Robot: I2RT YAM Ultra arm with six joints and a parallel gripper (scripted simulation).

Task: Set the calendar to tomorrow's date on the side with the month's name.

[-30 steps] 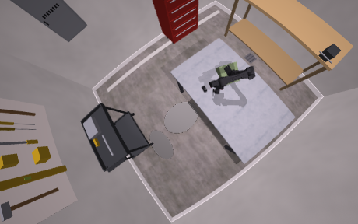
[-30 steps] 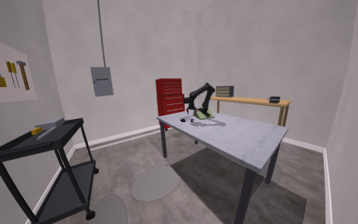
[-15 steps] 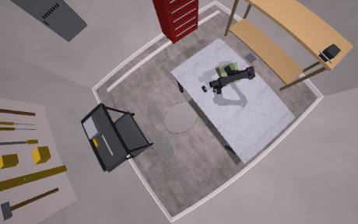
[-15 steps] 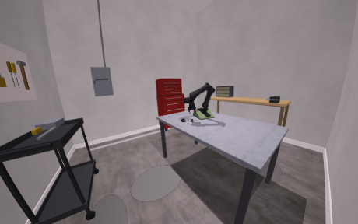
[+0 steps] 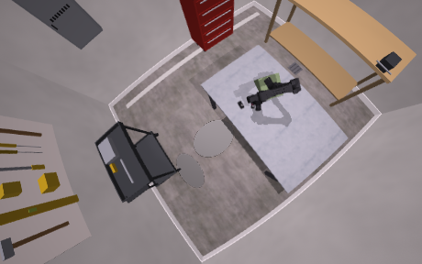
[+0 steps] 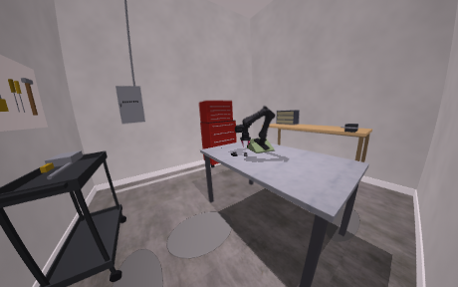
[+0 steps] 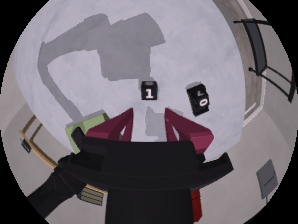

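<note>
My hand is 8 cm above the black calendar cube.
</note>
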